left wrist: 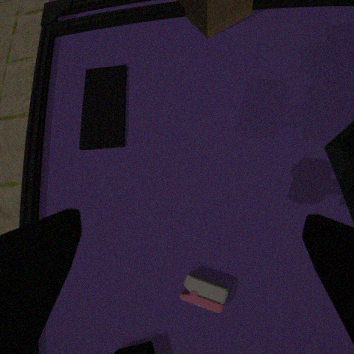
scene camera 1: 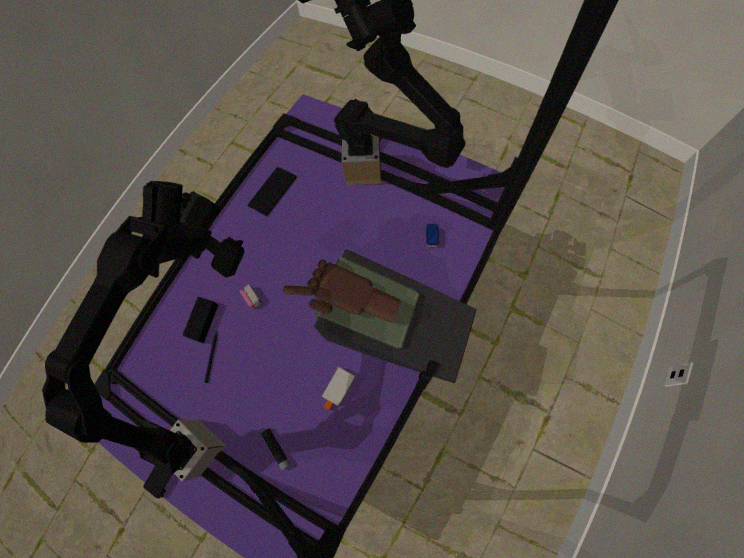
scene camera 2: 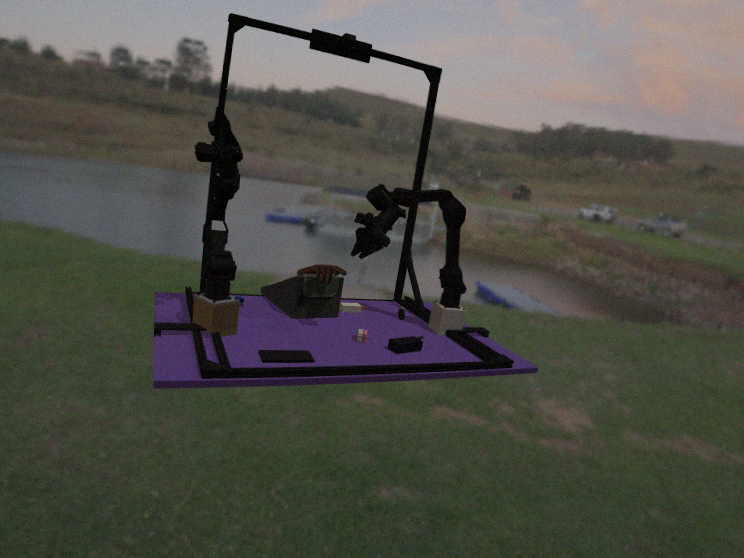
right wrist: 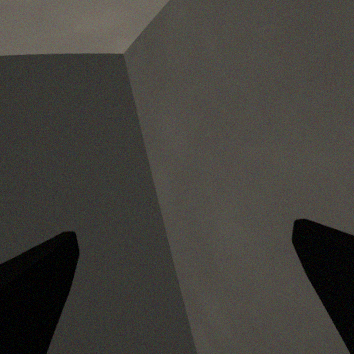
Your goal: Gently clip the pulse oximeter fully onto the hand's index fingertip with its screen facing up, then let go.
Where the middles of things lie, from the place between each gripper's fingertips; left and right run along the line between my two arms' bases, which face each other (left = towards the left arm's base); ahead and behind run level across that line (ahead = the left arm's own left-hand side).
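White and orange object (scene camera 1: pixel 341 382): from my left hand, far behind, far below, a good way to the left. Dark platform (scene camera 1: pixel 440 327): 370 mm behind my left hand, 240 mm below, 40 mm to the right. My left gripper: 270 mm above the pulse oximeter (left wrist: pixel 203 292), 70 mm to the right of it.
Pulse oximeter: from my right hand, 52 cm to the left, 63 cm below, 2 cm ahead. White and orange object: far behind my right hand, far to the left, far below. My right gripper: 35 cm past the dark platform, 42 cm to the right of it, 61 cm above it.
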